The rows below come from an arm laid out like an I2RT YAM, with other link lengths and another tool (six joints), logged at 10 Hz.
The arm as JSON. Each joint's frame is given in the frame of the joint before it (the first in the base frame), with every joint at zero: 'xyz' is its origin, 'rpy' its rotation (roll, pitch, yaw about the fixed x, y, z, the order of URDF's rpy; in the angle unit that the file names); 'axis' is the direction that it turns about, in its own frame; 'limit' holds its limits. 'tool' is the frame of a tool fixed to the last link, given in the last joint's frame.
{
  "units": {
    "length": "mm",
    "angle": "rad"
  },
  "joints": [
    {
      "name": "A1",
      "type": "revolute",
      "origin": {
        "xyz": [
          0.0,
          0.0,
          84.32
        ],
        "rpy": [
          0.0,
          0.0,
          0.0
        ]
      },
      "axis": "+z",
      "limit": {
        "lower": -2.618,
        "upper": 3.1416
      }
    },
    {
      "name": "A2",
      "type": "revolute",
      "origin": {
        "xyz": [
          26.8,
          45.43,
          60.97
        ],
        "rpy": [
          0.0,
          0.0,
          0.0
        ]
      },
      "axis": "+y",
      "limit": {
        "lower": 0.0,
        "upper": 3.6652
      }
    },
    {
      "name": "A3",
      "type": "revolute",
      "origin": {
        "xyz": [
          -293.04,
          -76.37,
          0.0
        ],
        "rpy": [
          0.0,
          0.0,
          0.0
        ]
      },
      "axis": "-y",
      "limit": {
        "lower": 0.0,
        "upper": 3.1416
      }
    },
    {
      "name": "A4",
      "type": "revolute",
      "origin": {
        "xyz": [
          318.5,
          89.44,
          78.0
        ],
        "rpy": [
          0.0,
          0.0,
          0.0
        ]
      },
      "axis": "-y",
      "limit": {
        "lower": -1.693,
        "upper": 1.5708
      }
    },
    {
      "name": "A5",
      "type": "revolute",
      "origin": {
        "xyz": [
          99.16,
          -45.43,
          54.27
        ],
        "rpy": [
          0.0,
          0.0,
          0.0
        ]
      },
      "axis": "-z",
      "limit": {
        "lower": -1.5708,
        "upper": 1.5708
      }
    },
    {
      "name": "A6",
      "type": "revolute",
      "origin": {
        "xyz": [
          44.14,
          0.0,
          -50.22
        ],
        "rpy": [
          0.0,
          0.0,
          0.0
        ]
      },
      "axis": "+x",
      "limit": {
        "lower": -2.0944,
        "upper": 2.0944
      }
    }
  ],
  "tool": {
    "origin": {
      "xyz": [
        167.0,
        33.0,
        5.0
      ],
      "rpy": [
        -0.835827,
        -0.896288,
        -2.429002
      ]
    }
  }
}
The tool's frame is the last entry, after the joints.
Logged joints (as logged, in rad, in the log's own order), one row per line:
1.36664 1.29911 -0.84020 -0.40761 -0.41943 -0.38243
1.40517 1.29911 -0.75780 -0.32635 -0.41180 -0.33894
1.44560 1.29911 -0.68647 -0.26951 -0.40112 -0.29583
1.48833 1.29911 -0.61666 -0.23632 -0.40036 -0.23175
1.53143 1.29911 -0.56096 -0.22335 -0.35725 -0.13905
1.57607 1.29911 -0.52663 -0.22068 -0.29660 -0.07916
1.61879 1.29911 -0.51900 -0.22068 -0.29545 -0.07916
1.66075 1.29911 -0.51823 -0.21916 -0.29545 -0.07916
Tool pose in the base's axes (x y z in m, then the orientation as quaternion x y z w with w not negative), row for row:
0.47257 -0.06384 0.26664 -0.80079 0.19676 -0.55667 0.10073
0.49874 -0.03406 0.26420 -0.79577 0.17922 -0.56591 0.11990
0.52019 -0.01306 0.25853 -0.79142 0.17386 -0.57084 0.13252
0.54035 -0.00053 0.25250 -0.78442 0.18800 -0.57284 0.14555
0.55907 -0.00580 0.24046 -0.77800 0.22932 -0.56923 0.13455
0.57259 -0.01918 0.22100 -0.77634 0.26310 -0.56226 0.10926
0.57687 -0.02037 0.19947 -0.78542 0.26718 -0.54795 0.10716
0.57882 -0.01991 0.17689 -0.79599 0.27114 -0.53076 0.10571
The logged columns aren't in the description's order. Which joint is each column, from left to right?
Columns, left to right: A2, A3, A4, A1, A5, A6.
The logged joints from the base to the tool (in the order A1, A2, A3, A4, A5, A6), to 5 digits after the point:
-0.40761 1.36664 1.29911 -0.84020 -0.41943 -0.38243
-0.32635 1.40517 1.29911 -0.75780 -0.41180 -0.33894
-0.26951 1.44560 1.29911 -0.68647 -0.40112 -0.29583
-0.23632 1.48833 1.29911 -0.61666 -0.40036 -0.23175
-0.22335 1.53143 1.29911 -0.56096 -0.35725 -0.13905
-0.22068 1.57607 1.29911 -0.52663 -0.29660 -0.07916
-0.22068 1.61879 1.29911 -0.51900 -0.29545 -0.07916
-0.21916 1.66075 1.29911 -0.51823 -0.29545 -0.07916

